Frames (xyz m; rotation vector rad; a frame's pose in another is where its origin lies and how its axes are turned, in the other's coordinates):
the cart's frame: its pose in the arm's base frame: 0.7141 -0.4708 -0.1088 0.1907 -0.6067 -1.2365
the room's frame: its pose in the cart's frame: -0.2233 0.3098 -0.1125 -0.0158 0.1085 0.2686
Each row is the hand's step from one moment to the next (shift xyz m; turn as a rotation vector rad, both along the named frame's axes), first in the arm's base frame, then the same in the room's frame.
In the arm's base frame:
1: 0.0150 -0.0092 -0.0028 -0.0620 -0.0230 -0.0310
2: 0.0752 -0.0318 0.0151 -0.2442 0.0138 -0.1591
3: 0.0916 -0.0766 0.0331 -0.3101 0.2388 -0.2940
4: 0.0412 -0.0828 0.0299 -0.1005 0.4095 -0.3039
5: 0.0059 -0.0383 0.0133 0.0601 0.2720 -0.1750
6: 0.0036 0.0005 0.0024 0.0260 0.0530 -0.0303
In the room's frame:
1: 0.0135 0.0050 -0.0105 -0.0206 -0.0701 0.0006
2: 0.0660 0.0432 -0.0260 -0.1790 -0.2295 -0.0199
3: 0.1163 0.0362 -0.0225 -0.4398 -0.1977 -0.0843
4: 0.0970 -0.0060 -0.0017 -0.4858 0.0521 -0.1774
5: 0.0386 -0.0128 0.0051 -0.2547 0.1385 -0.1554
6: 0.0021 0.0038 0.0004 -0.0417 0.0390 -0.0338

